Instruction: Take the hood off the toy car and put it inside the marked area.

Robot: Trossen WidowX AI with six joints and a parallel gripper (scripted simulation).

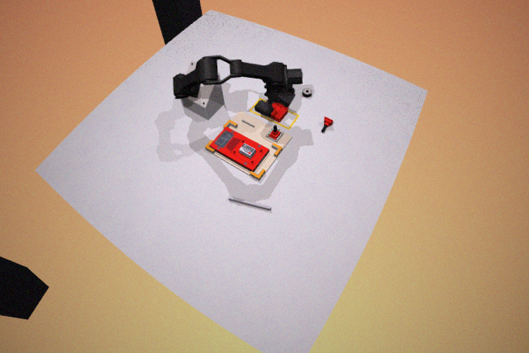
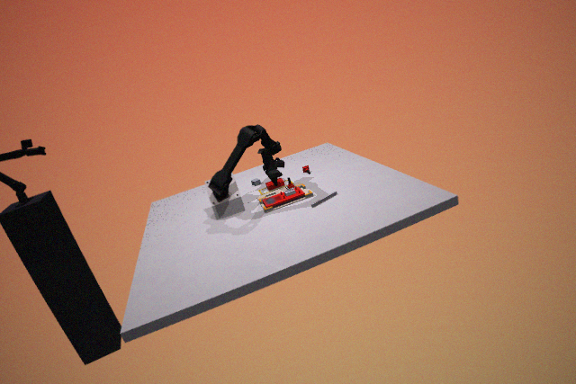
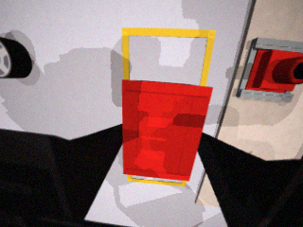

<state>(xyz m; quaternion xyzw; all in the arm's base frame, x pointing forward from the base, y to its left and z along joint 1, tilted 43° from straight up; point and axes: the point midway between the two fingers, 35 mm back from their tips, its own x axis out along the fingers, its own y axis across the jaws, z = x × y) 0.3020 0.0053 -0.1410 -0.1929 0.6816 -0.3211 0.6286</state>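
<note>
Now: the hood right at my gripper tip. Round my gripper tip: engine part: 22 cm to the right, 1 cm above; then grey bar: 9 cm ahead, 40 cm to the right, 1 cm below; then black wheel: 8 cm ahead, 16 cm to the left, 1 cm below.
</note>
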